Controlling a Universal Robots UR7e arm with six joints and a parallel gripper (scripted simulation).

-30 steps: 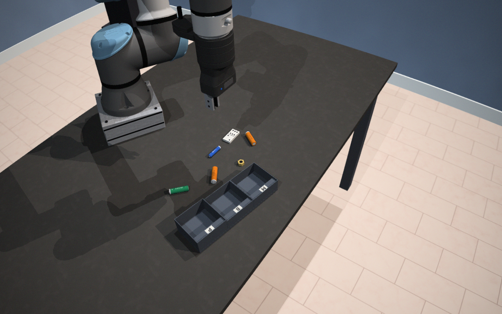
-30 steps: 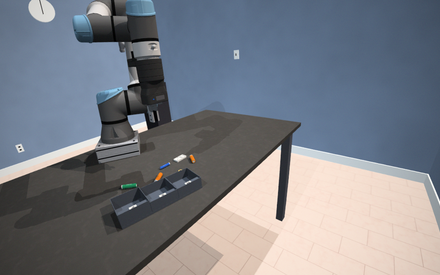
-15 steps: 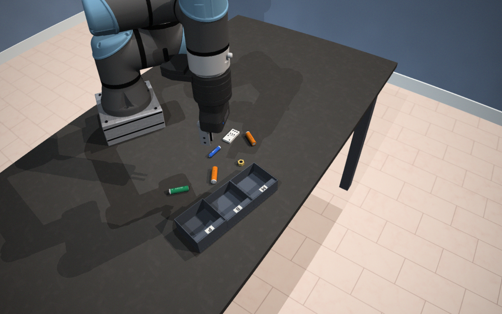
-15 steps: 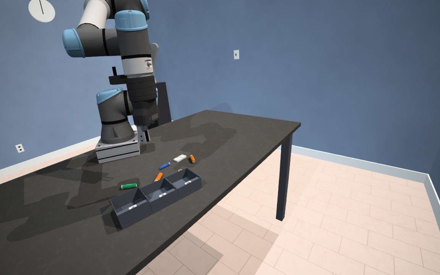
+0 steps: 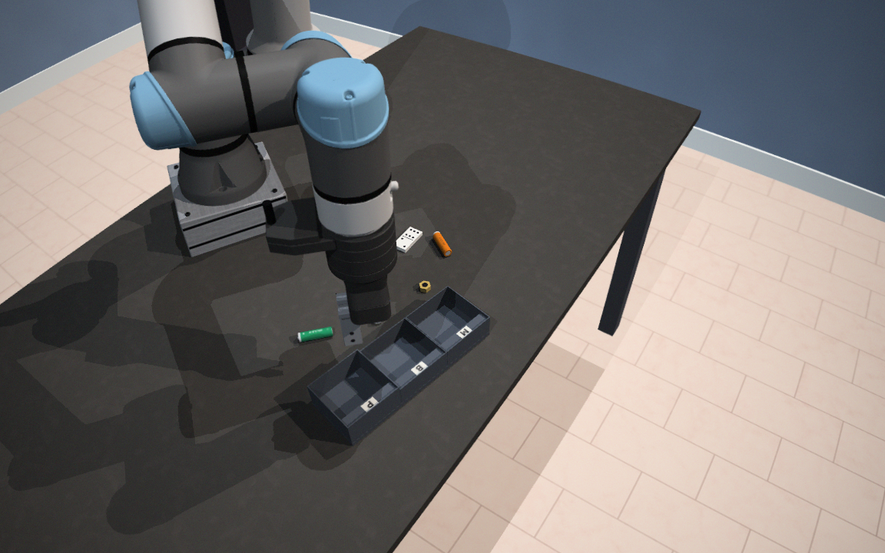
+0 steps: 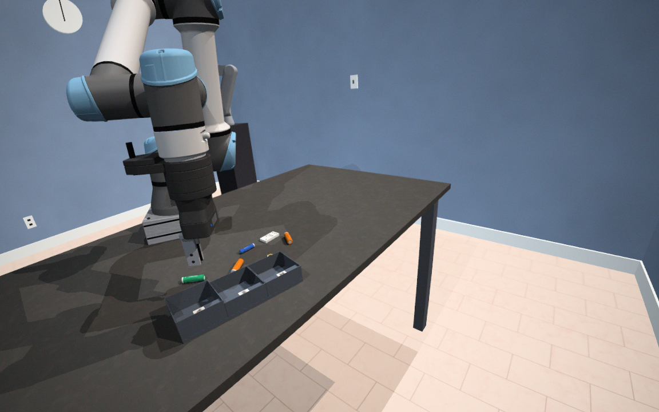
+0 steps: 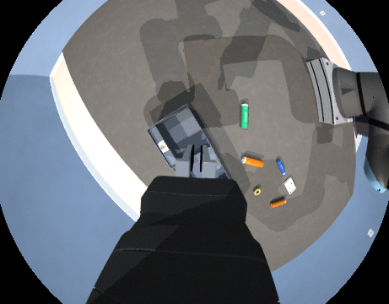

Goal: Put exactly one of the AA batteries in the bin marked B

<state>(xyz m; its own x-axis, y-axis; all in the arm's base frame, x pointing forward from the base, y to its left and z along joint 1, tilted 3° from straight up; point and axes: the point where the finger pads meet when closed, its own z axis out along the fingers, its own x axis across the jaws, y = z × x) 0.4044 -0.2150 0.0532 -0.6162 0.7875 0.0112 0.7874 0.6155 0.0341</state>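
The bin is 10 cm below my hand, 4 cm to the left of it and 4 cm ahead of it. From my hand the other things lie so: brass nut: 19 cm to the left, 11 cm below; green battery: 11 cm below, 10 cm behind, 4 cm to the left; blue battery: 19 cm to the left, 11 cm below, 9 cm behind.
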